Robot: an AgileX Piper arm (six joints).
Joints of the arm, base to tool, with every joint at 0 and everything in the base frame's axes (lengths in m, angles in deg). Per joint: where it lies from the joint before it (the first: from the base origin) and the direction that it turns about. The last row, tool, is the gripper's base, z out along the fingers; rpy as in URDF.
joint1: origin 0 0 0.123 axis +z
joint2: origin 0 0 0 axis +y
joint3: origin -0.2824 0 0.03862 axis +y
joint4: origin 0.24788 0 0.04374 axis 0.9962 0 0.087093
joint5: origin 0 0 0 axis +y
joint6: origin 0.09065 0 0.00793 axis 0.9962 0 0.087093
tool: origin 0 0 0 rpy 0 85.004 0
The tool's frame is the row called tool.
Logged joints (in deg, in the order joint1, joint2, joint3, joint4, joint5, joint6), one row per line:
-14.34, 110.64, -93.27, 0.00, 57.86, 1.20
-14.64, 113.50, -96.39, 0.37, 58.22, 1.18
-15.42, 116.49, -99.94, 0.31, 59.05, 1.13
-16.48, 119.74, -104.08, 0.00, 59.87, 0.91
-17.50, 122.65, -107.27, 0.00, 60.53, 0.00
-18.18, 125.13, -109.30, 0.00, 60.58, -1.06
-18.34, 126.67, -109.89, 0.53, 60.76, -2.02
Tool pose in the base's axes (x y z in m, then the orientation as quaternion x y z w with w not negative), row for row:
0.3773, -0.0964, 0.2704, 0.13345, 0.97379, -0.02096, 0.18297
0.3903, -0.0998, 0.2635, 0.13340, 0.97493, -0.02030, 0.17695
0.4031, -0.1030, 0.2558, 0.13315, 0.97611, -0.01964, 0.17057
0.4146, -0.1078, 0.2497, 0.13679, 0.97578, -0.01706, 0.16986
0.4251, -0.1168, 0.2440, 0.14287, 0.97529, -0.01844, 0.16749
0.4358, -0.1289, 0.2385, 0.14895, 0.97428, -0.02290, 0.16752
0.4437, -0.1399, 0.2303, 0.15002, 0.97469, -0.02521, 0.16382
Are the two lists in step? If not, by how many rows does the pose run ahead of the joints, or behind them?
The pose runs 2 rows behind the joints: the pose in row i belongs to the joints in row i - 2.
